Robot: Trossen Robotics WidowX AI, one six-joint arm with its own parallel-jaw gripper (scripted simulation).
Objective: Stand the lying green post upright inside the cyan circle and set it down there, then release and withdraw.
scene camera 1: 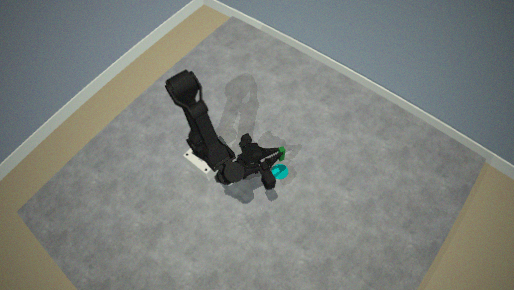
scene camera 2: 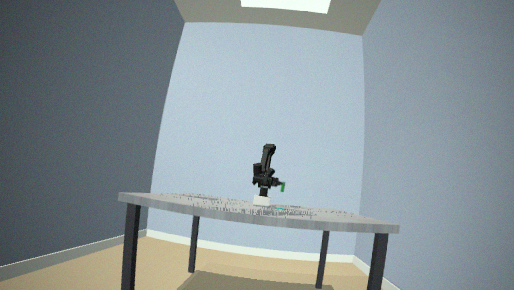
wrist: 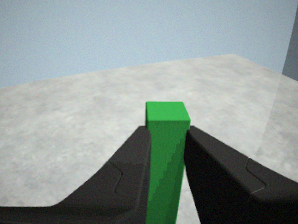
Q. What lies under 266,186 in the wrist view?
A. The gripper.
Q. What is the gripper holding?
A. A green post.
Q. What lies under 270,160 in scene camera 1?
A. The gripper.
